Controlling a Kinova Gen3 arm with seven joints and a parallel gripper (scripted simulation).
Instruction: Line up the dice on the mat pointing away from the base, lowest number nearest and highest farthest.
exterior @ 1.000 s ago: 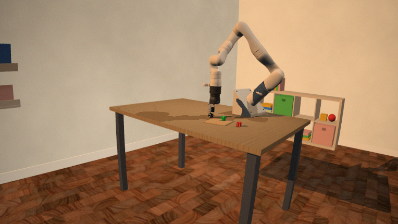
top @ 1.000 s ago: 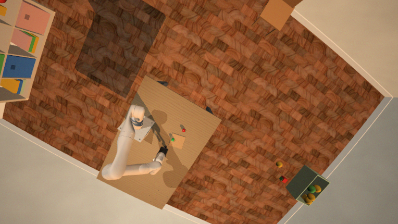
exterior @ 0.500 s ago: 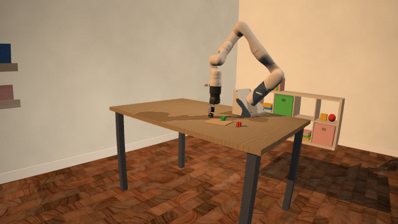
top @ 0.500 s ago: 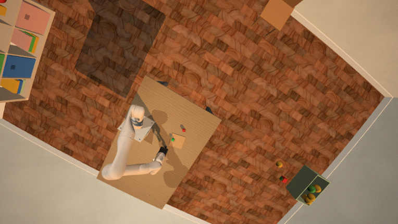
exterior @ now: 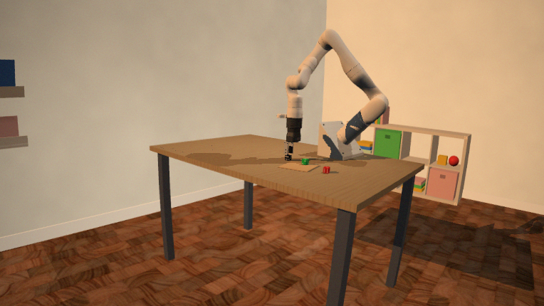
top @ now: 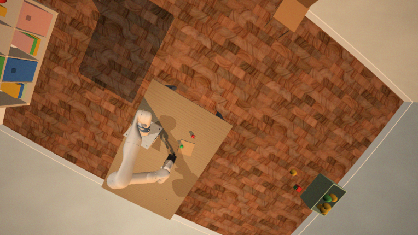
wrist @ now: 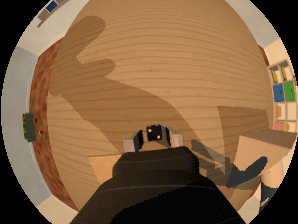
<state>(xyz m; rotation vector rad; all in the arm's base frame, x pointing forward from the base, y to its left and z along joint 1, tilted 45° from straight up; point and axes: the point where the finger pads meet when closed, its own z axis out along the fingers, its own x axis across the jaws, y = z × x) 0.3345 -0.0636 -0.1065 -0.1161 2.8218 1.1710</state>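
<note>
My gripper is now 40 mm above the black die. Also, from my hand: red die: 270 mm to the left, 70 mm ahead, 40 mm below; then green die: 120 mm to the left, 30 mm below, 30 mm ahead; then tan mat: 120 mm to the left, 70 mm ahead, 50 mm below.
</note>
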